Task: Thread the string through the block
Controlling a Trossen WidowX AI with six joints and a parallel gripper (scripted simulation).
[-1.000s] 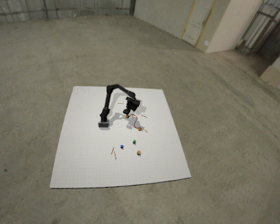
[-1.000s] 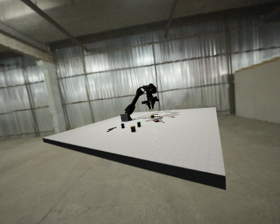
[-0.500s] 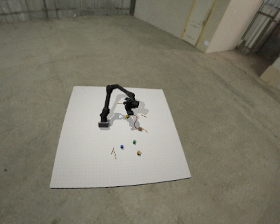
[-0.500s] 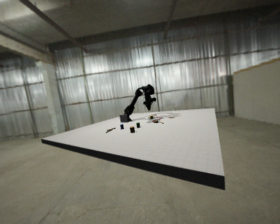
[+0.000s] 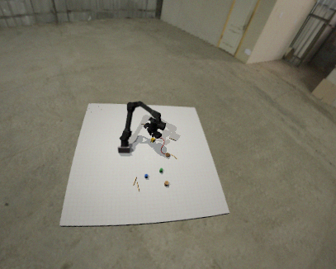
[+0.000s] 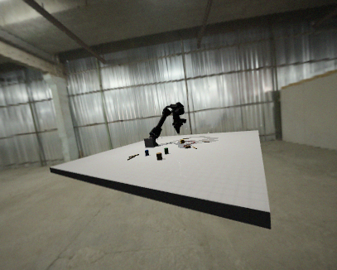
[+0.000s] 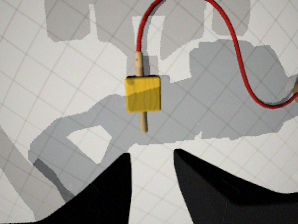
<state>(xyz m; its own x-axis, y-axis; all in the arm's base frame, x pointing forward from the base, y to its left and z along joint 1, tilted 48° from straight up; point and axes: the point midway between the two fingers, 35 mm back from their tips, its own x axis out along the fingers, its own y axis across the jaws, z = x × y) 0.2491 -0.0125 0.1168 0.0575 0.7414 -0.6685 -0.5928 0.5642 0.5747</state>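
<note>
Right now my gripper tip is 80 mm above the yellowish block, 20 mm to the right of it and 20 mm short of it. From my gripper tip the other things lie so: green piece: 320 mm to the right, 70 mm below, 50 mm ahead; then round wooden button: 160 mm to the right, 140 mm ahead, 80 mm below; then thin wooden stick: 80 mm below, 30 mm to the left, 30 mm ahead.
</note>
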